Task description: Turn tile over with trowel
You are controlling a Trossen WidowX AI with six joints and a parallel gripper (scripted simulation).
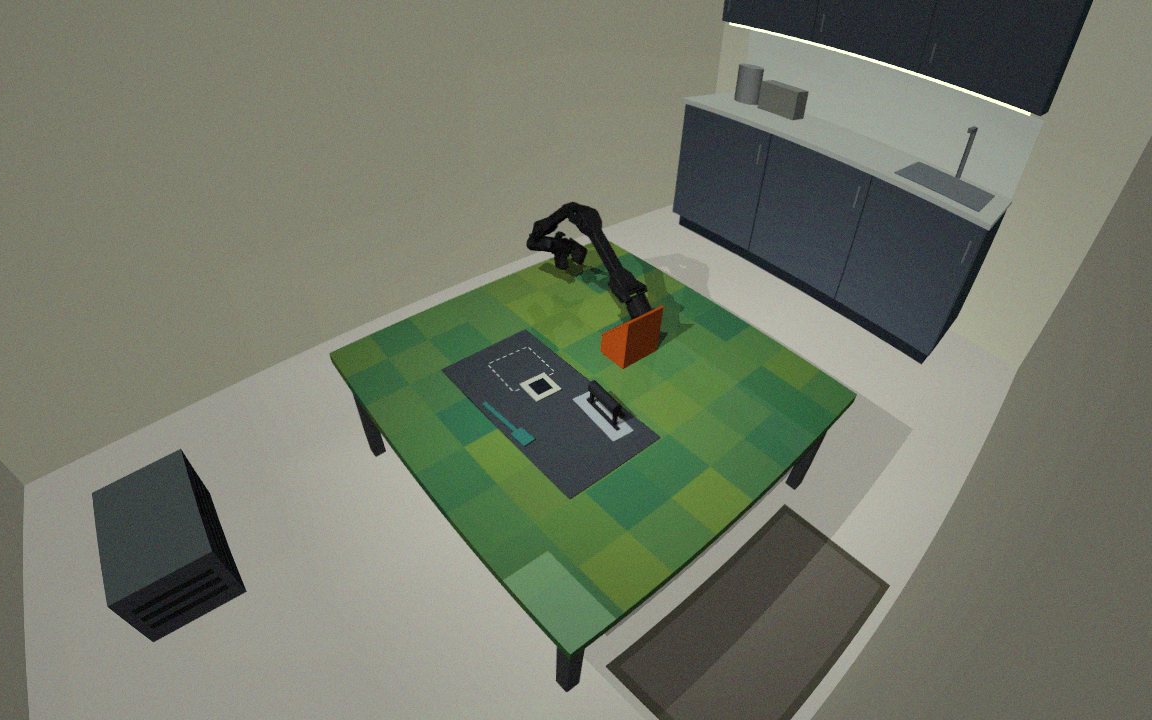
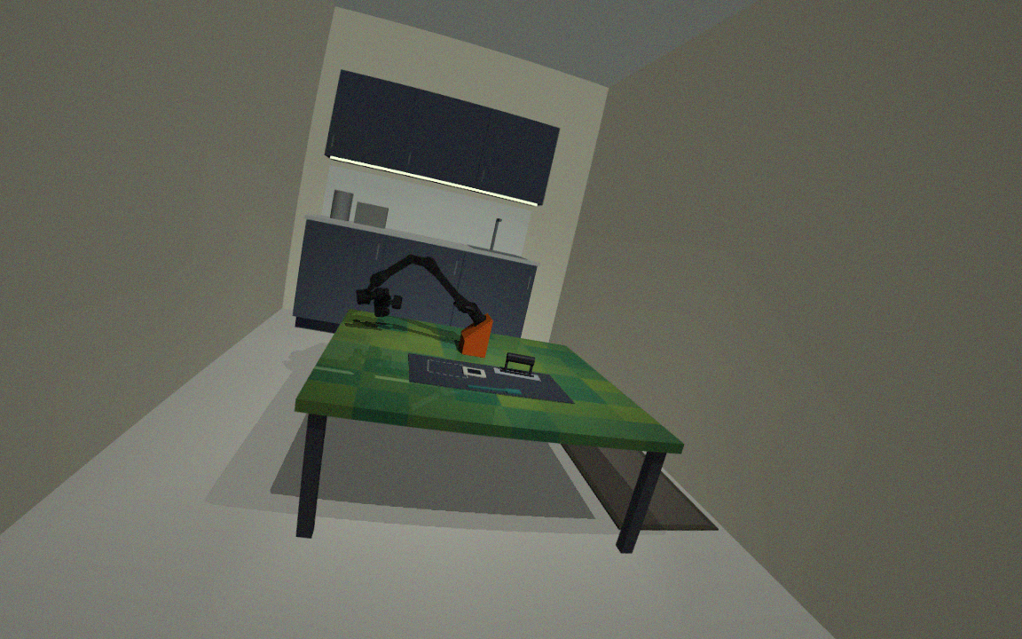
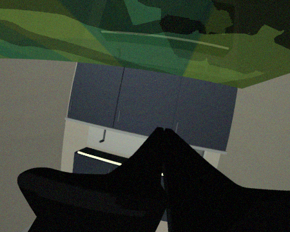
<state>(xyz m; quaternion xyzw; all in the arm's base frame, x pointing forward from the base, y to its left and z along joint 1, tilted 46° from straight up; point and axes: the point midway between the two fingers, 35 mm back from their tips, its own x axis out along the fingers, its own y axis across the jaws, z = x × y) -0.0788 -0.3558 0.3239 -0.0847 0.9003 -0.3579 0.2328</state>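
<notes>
The tile lies 49 cm ahead of my gripper tip, 47 cm to the left of it and 11 cm below it. From my gripper tip the other things lie so: dark mat (51 cm ahead, 53 cm to the left, 13 cm below); then teal spatula-like tool (64 cm ahead, 57 cm to the left, 11 cm below); then small trowel (39 cm ahead, 68 cm to the left, 8 cm below).
</notes>
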